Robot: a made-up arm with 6 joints.
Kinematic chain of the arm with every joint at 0, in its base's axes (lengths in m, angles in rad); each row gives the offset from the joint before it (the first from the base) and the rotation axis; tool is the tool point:
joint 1: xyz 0 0 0.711 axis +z
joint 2: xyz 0.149 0 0 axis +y
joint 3: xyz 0 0 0.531 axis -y
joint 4: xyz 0 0 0.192 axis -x
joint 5: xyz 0.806 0 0 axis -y
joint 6: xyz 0.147 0 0 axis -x
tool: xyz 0 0 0
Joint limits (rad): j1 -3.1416..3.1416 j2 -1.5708..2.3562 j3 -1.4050..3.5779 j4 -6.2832..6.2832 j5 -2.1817..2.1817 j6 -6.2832..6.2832
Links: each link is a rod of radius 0.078 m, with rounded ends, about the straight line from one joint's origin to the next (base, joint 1, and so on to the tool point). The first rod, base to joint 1, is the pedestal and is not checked.
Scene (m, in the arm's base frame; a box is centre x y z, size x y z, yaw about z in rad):
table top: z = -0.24
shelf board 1: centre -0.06 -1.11 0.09 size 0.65 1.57 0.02 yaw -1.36
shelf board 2: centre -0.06 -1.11 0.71 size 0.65 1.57 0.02 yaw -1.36
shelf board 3: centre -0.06 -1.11 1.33 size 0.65 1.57 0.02 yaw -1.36
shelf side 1: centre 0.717 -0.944 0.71 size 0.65 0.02 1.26 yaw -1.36
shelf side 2: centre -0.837 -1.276 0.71 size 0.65 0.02 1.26 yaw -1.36
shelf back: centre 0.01 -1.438 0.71 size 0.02 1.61 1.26 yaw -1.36
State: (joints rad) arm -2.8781 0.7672 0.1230 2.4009 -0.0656 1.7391
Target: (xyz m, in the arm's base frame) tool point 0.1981 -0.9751 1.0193
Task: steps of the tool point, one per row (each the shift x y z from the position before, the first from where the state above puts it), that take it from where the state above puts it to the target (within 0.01 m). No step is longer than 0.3 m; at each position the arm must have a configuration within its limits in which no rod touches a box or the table.
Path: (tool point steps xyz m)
1: 0.0780 0.0535 0.1209
2: 0.1022 0.0495 0.1002
3: 0.1195 0.0432 0.0763
4: 0.1294 0.0358 0.0503
5: 0.0686 -0.2390 -0.0039
6: 0.1302 -0.2149 -0.0031
7: 0.1840 -0.1749 -0.0018
8: 0.2255 -0.1216 -0.0011
9: 0.2521 -0.0586 0.0002
10: 0.2609 0.0100 0.0011

